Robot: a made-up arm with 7 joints. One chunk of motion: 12 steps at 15 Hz.
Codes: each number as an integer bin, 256 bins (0 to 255) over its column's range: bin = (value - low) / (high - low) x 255, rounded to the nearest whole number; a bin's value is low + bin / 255 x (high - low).
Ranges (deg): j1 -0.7..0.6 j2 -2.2..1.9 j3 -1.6..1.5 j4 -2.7..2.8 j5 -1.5..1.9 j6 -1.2..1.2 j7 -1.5..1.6
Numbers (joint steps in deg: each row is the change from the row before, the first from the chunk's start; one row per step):
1: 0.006 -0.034 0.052 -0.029 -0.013 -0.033 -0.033
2: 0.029 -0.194 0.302 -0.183 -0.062 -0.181 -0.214
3: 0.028 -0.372 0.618 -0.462 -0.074 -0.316 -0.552
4: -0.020 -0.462 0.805 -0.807 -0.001 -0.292 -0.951
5: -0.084 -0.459 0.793 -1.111 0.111 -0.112 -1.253
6: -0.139 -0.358 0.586 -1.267 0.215 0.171 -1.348
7: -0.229 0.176 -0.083 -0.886 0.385 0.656 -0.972
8: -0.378 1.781 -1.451 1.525 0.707 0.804 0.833
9: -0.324 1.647 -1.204 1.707 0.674 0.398 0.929
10: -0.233 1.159 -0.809 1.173 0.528 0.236 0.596
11: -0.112 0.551 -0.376 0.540 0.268 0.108 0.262
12: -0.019 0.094 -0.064 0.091 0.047 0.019 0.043
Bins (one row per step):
1: 138 135 136 124 112 124 121
2: 143 125 156 117 108 108 106
3: 143 114 182 104 107 94 78
4: 133 108 198 88 112 96 45
5: 121 108 197 74 121 116 20
6: 110 115 180 66 129 146 13
7: 92 148 125 84 141 197 43
8: 63 248 12 196 166 213 192
9: 74 239 33 204 163 170 200
10: 92 209 65 180 152 153 172
11: 115 171 101 150 133 139 145
12: 134 143 126 129 116 130 127

